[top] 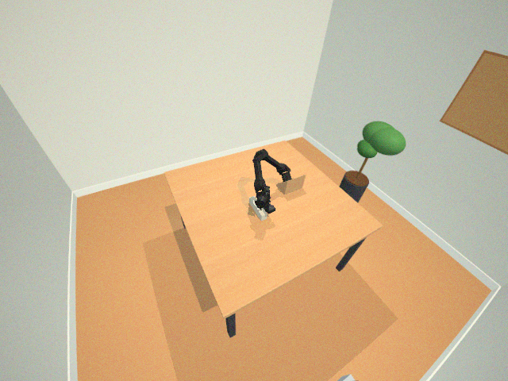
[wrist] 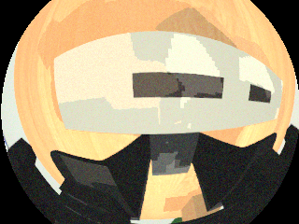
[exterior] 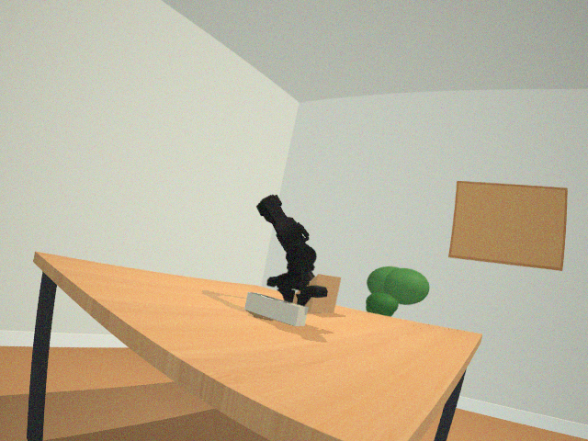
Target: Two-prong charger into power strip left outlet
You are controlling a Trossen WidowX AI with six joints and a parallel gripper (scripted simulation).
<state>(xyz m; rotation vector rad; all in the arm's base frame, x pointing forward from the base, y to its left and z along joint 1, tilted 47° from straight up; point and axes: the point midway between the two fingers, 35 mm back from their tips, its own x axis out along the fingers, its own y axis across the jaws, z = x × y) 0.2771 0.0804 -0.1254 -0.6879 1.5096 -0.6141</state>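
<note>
The two-prong charger lies 2 cm ahead of my gripper tip and 1 cm above it.
</note>
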